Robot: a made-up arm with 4 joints. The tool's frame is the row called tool.
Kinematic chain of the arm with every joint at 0, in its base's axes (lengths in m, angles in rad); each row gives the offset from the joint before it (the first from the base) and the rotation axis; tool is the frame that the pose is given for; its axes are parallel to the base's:
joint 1: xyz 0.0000 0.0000 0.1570 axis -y
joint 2: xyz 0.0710 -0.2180 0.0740 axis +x
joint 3: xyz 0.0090 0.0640 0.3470 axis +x
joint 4: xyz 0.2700 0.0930 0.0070 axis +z
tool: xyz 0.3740 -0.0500 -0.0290
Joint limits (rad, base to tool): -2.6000..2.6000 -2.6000..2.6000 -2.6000..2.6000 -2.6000..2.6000
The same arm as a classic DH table. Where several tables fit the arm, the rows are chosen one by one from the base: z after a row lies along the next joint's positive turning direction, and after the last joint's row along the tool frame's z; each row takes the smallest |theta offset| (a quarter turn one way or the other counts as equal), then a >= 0, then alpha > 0; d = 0 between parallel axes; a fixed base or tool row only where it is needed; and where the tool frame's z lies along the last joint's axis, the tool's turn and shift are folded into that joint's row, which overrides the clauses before.
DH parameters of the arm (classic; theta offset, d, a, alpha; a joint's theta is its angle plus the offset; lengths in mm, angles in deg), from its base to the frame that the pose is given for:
base (fixed): 0 157 0 90
joint 1: 90 218 74 90
joint 2: -10.45 0 352.9 0
joint 3: -79.55 350 93 -90
joint 4: 82.39 0 -377.3 0
tool (fixed): -172.39 -22 0 0
Joint limits (deg, base to tool): -148.97..148.97 -148.97..148.97 -148.97..148.97 -148.97..148.97

